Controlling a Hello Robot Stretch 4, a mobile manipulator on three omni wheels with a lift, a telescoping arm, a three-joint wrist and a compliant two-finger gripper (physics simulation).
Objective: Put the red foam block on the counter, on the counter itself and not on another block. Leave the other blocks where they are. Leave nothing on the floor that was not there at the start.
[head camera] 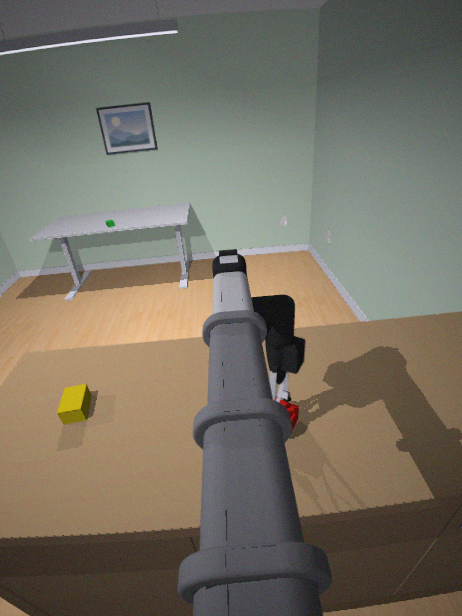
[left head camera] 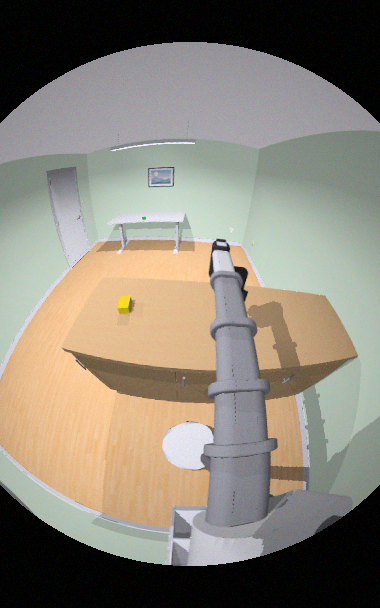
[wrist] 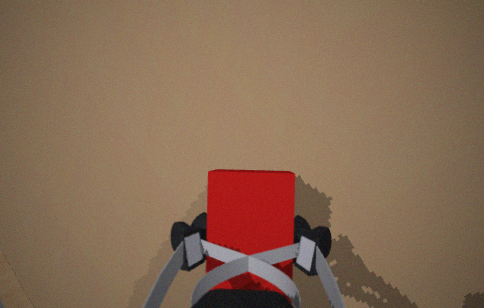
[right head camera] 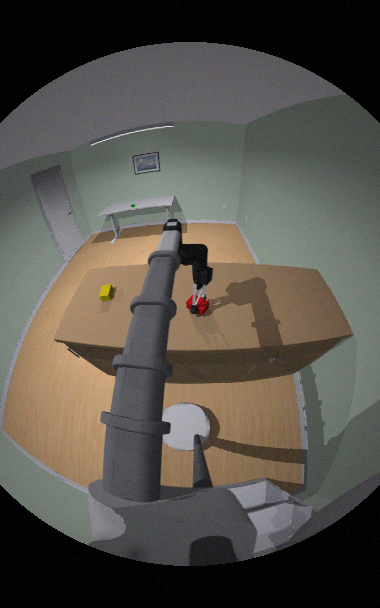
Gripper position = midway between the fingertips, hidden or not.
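Observation:
My gripper [wrist: 250, 232], red foam block [wrist: 249, 211], brown counter [wrist: 118, 118]. Yellow block out of frame in the wrist view. Yellow block [head camera: 74, 405], white table [head camera: 177, 214], framed picture [head camera: 127, 128]. Brown counter [left head camera: 162, 348], white table [left head camera: 176, 217], door [left head camera: 62, 187]. Brown counter [right head camera: 262, 319], white table [right head camera: 166, 200].

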